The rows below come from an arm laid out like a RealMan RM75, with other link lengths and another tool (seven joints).
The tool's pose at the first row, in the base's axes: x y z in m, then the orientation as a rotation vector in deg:
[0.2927 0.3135 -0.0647 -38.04 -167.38 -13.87]
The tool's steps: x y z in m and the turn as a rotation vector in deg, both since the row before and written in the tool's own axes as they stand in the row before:
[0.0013 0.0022 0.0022 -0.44 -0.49 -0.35]
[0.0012 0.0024 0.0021 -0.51 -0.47 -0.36]
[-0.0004 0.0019 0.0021 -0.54 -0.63 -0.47]
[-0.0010 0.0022 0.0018 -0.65 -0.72 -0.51]
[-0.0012 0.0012 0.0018 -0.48 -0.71 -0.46]
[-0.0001 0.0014 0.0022 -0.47 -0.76 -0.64]
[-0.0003 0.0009 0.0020 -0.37 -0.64 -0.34]
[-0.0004 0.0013 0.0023 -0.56 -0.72 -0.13]
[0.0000 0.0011 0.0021 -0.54 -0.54 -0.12]
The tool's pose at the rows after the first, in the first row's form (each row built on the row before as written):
[0.2923 0.3164 -0.0664 -37.75 -168.02 -14.43]
[0.2921 0.3194 -0.0679 -37.45 -168.64 -15.10]
[0.2931 0.3213 -0.0697 -37.04 -169.46 -15.79]
[0.2948 0.3232 -0.0713 -36.61 -170.38 -16.64]
[0.2963 0.3242 -0.0730 -36.22 -171.26 -17.23]
[0.2969 0.3259 -0.0749 -35.57 -172.26 -17.81]
[0.2975 0.3270 -0.0767 -35.31 -173.02 -18.25]
[0.2984 0.3285 -0.0787 -35.41 -173.77 -18.96]
[0.2989 0.3299 -0.0805 -35.45 -174.34 -19.68]

